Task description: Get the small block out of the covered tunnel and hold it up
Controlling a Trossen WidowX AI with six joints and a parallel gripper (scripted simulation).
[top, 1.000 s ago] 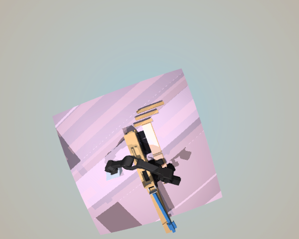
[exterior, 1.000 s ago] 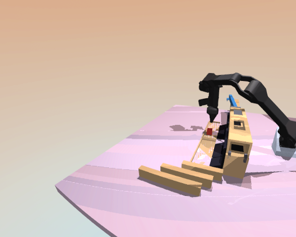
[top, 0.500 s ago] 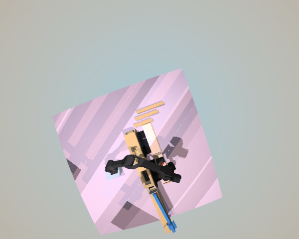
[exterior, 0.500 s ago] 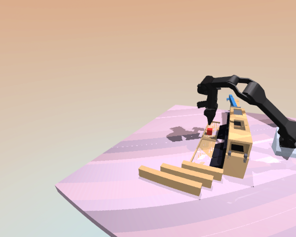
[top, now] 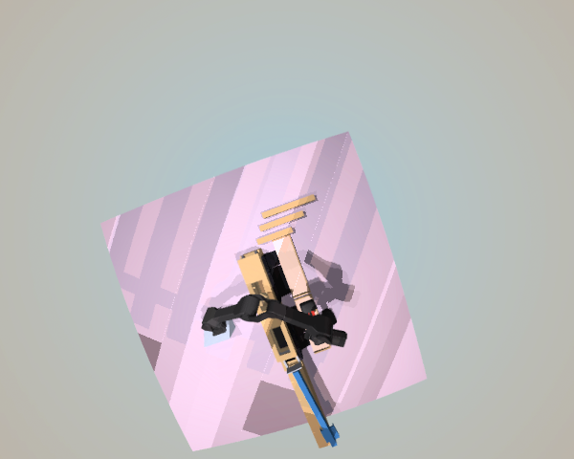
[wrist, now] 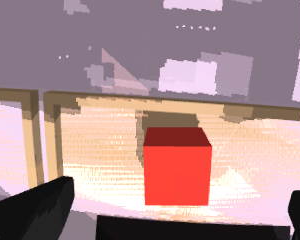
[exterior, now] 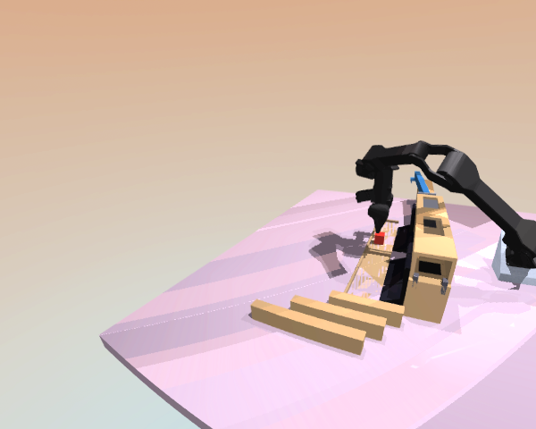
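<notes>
Right now my gripper tip is 4 cm above the small red block. Also, from my gripper tip: tan covered tunnel 13 cm behind, 12 cm to the right, 1 cm above.
</notes>
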